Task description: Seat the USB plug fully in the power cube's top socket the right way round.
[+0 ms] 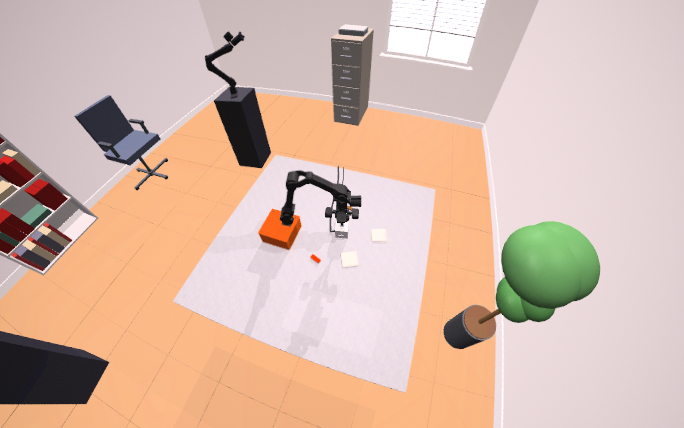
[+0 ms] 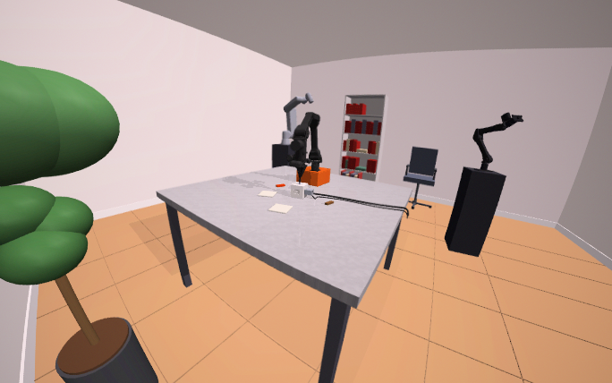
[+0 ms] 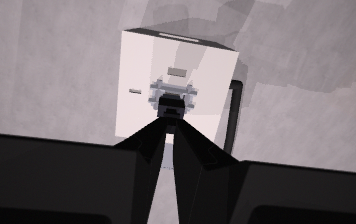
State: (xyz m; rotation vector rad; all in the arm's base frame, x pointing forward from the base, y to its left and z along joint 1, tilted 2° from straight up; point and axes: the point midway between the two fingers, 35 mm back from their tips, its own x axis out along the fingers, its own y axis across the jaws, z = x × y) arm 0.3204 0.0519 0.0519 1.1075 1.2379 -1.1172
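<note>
Now: gripper tip 50 mm above the usb socket. The rest, counted from my gripper tip: black usb plug: 20 mm below; then red block: 210 mm to the right, 120 mm behind, 110 mm below; then brown block: 190 mm to the left, 110 mm below, 20 mm ahead.
</note>
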